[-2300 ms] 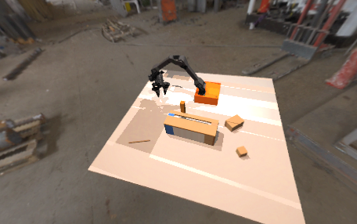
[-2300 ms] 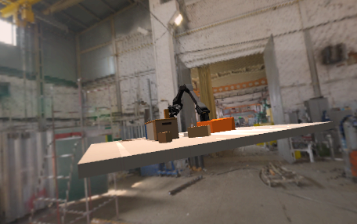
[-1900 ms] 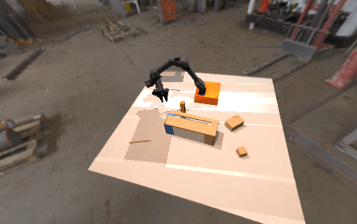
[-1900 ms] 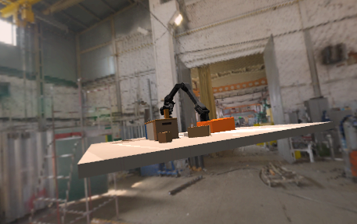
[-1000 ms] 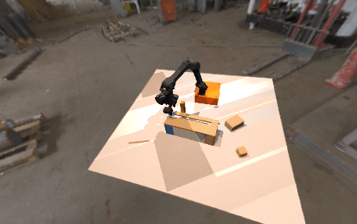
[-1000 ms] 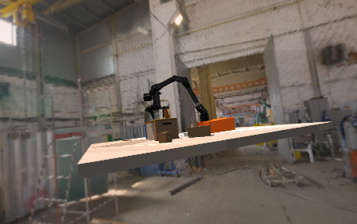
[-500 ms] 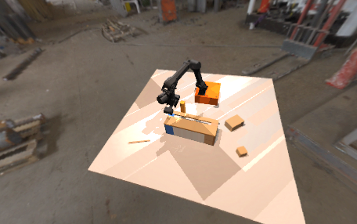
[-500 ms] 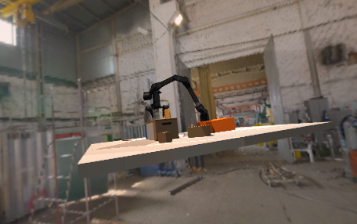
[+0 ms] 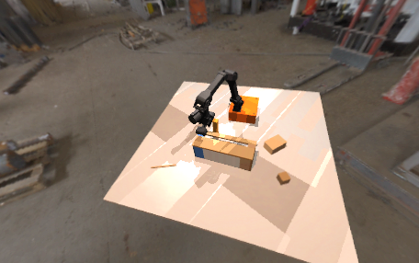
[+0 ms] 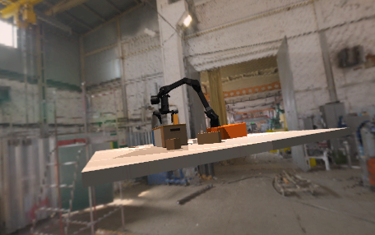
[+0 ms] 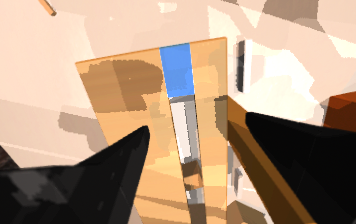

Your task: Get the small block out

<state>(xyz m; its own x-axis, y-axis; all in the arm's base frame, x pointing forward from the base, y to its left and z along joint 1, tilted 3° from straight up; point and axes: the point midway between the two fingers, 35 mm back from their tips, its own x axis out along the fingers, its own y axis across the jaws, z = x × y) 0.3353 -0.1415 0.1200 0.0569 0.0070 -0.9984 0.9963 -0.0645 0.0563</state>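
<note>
Now: gripper tip 10 mm short of the clear-fronted box, 130 mm to the right of it and 100 mm above it. Also, from my gripper tip: brown block 20 mm ahead, 140 mm to the left, 70 mm below; then thin stick 230 mm ahead, 250 mm to the right, 160 mm below; then brown cube 140 mm ahead, 500 mm to the left, 140 mm below.
</note>
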